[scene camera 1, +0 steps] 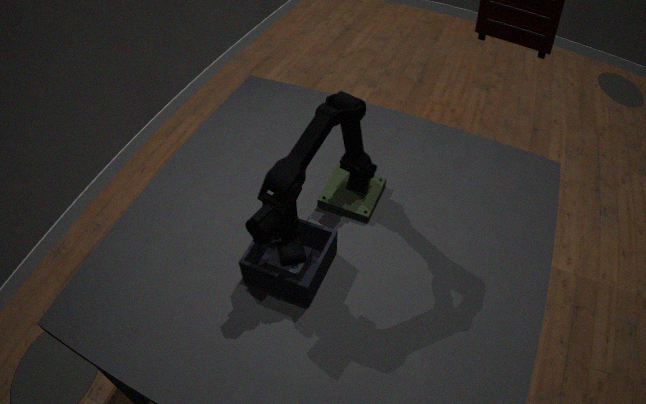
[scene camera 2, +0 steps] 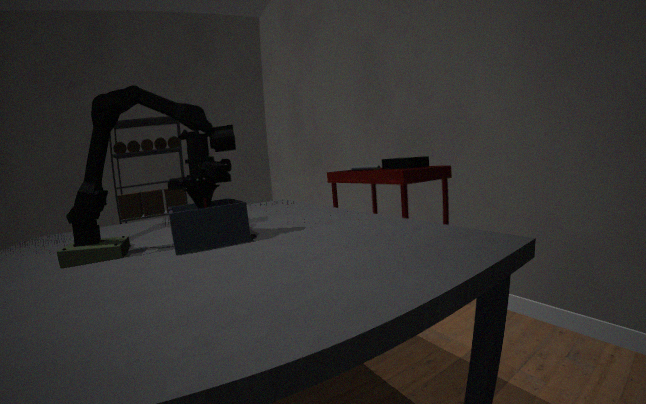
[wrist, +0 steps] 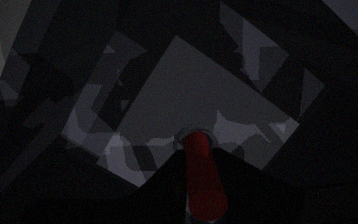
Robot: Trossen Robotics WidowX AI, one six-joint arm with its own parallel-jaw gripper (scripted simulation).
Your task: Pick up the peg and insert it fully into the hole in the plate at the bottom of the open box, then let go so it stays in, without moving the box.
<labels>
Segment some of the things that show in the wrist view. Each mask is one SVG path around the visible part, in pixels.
My gripper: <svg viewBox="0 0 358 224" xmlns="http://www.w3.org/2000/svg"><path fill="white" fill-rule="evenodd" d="M186 152L184 149L176 150L141 187L125 199L38 199L27 204L22 209L20 222L21 224L185 224L187 203ZM212 148L212 155L228 200L228 209L224 214L227 224L358 224L358 180L298 188L265 173L222 148Z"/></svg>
A box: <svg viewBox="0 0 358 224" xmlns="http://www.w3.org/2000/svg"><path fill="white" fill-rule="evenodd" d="M225 216L223 215L213 224L226 224ZM186 212L185 224L211 224L198 220ZM0 76L0 224L21 224L20 214L22 209L30 202L38 199L127 198L133 191L139 188L98 165L97 161L154 67L176 35L256 92L263 95L300 124L262 171L298 188L358 180L358 0L32 0Z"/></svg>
A grey plate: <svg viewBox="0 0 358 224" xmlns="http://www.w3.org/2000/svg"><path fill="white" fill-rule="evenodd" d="M187 192L186 212L191 214L189 211ZM97 162L98 165L141 187L176 150L184 149L184 138L188 134L201 131L207 137L211 152L212 148L222 148L262 170L300 124L243 81L176 35L135 98Z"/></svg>
</labels>
